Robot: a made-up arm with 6 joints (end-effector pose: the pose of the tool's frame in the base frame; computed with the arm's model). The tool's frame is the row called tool.
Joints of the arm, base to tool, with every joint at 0 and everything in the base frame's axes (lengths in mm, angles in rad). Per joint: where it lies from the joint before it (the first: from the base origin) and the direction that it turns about. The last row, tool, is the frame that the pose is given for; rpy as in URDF.
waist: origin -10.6 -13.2 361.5 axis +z
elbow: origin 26.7 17.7 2.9 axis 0.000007 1 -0.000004
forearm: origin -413.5 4 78.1 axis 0.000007 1 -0.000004
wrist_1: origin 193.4 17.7 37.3 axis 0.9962 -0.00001 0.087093
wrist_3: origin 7.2 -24.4 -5.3 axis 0.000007 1 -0.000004
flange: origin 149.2 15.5 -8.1 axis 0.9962 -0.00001 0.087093
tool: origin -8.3 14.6 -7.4 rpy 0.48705 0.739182 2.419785
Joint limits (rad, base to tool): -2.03..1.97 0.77..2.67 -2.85..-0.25 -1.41..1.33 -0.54..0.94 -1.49..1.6
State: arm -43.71 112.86 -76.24 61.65 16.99 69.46
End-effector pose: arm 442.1 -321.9 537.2 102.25 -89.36 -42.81
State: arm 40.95 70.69 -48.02 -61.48 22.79 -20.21
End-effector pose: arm 210.3 128.0 660.4 129.60 8.74 -122.23
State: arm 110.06 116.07 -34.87 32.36 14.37 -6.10
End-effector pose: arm -196.9 262.8 372.6 77.52 -43.63 -129.03
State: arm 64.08 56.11 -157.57 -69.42 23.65 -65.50
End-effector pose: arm -60.4 -237.5 1054.8 -84.31 59.80 -20.70
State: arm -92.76 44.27 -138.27 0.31 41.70 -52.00
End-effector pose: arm 31.7 139.7 1004.0 -116.53 68.32 -123.58
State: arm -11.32 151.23 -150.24 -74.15 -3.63 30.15
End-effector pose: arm 747.3 -139.0 527.9 95.48 56.82 -178.86
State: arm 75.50 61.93 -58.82 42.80 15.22 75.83
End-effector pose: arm -23.8 233.9 761.0 -54.39 -55.03 -126.13
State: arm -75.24 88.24 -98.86 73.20 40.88 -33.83
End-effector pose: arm 235.8 -331.7 841.7 4.75 15.30 92.47
